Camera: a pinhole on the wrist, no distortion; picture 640 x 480 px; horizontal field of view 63.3 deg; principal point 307.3 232.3 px. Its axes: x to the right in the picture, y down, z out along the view. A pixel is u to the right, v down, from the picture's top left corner.
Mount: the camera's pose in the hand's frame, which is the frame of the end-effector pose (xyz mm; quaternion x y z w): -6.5 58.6 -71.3 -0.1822 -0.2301 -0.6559 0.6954
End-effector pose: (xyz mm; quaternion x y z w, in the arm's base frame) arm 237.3 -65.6 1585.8 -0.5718 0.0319 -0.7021 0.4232
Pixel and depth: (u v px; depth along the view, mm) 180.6 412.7 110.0
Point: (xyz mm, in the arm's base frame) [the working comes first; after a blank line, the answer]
In the camera's frame: -26.8 38.2 110.0

323.8 -169.0 1528.4
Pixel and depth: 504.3 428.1 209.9
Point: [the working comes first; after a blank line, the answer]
In the camera's frame: 79.7 79.2 209.9

427.3 -109.5 1621.9
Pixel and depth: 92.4 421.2 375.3
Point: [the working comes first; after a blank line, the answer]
In the camera's frame: -155.4 136.6 375.3

596.8 -314.5 1498.9
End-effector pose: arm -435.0 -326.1 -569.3 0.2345 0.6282 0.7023 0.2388
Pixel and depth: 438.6 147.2 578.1
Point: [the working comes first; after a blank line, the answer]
In the camera's frame: 146.2 -94.8 578.1

-29.6 -67.2 -274.6
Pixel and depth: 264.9 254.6 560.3
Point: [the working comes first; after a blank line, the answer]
In the camera's frame: -45.8 24.1 560.3

-197.2 -100.6 -126.0
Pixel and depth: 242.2 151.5 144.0
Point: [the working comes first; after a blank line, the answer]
In the camera's frame: -18.1 -22.4 144.0

-386.2 -338.4 -415.8
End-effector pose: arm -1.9 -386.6 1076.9 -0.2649 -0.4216 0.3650 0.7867
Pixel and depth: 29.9 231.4 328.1
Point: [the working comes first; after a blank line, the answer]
In the camera's frame: -175.3 -0.6 328.1

-239.9 -178.0 830.2
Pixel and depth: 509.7 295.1 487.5
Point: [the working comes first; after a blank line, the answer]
In the camera's frame: 190.1 59.0 487.5

-434.6 -218.7 1180.8
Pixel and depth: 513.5 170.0 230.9
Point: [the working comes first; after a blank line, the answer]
In the camera's frame: 91.7 -27.7 230.9

-204.3 -343.2 1060.3
